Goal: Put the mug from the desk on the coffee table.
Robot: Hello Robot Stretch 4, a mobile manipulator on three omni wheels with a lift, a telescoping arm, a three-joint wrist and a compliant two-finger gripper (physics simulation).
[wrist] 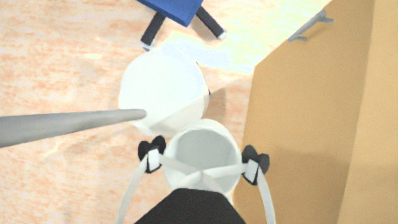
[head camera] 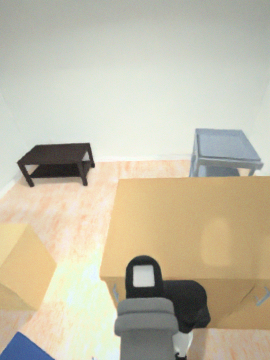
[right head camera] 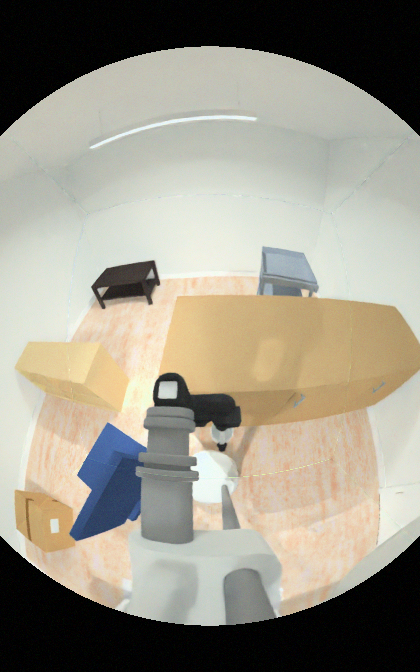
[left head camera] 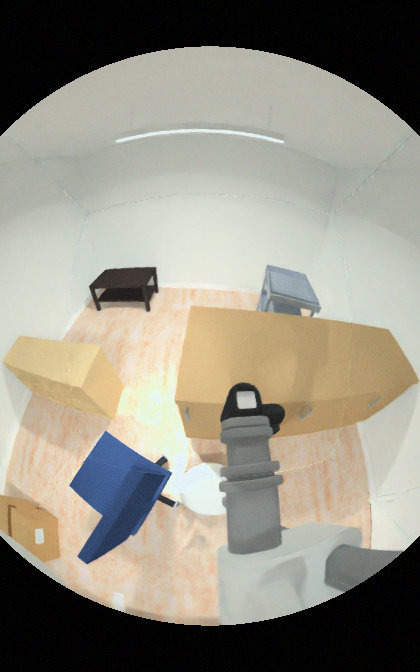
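Pixels of known places: gripper, fingertip midpoint: (wrist: pixel 203 152) (head camera: pixel 176 336); robot's base, origin of the base link: (wrist: pixel 169 94).
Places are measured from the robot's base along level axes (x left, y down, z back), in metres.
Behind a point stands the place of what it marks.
Note:
The white mug (wrist: pixel 202 145) {x -0.085, y -0.809, z -0.214 m} (right head camera: pixel 221 433) is between the two fingertips of my gripper (wrist: pixel 203 152) {x -0.087, y -0.840, z -0.217 m}, which is shut on it. The wrist view looks down into the mug's open top. The mug hangs over the floor beside the large wooden cabinet, and my wrist hides much of it in the head view. The dark coffee table (head camera: pixel 57 152) {x 1.191, y -0.423, z -2.344 m} (left head camera: pixel 127 276) (right head camera: pixel 125 274) stands far off at the left, against the back wall, with a low shelf under its top. The desk cannot be made out in these views.
The wooden cabinet (head camera: pixel 180 215) (left head camera: pixel 280 355) (right head camera: pixel 285 340) (wrist: pixel 305 115) {x -0.031, y -0.715, z -0.391 m} is close ahead and right. A blue chair (left head camera: pixel 107 467) (right head camera: pixel 112 485) (wrist: pixel 177 7) {x 0.266, y -0.442, z -0.086 m} stands left, near my white base (left head camera: pixel 202 487) (wrist: pixel 160 87) {x 0.023, y -0.187, z 0.006 m}. A wooden shelf unit (left head camera: pixel 100 382) is farther left. A grey table (head camera: pixel 222 145) {x -0.812, y -0.766, z -1.589 m} stands behind the cabinet.

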